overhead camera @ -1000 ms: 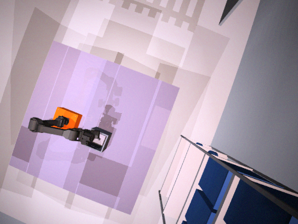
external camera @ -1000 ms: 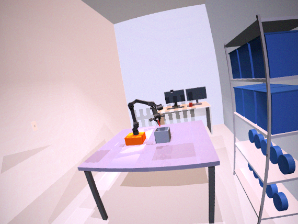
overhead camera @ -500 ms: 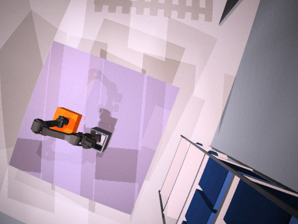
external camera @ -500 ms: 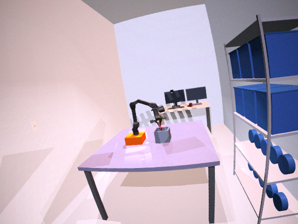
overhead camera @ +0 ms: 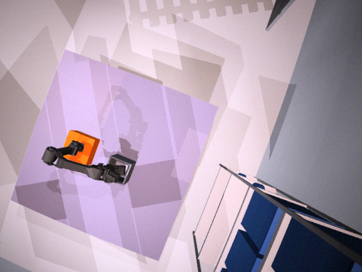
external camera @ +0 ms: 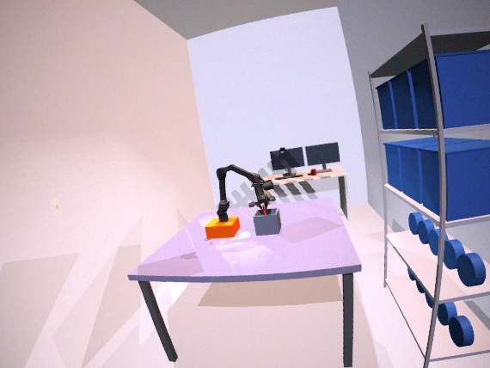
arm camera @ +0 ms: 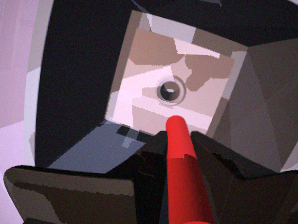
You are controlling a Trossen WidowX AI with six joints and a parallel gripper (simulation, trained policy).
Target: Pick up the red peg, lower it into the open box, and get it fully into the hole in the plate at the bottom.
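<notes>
My gripper tip is 80 mm above the pale plate, 10 mm to the left of it and 10 mm short of it. From my gripper tip the other things lie so: red peg: 20 mm above.
</notes>
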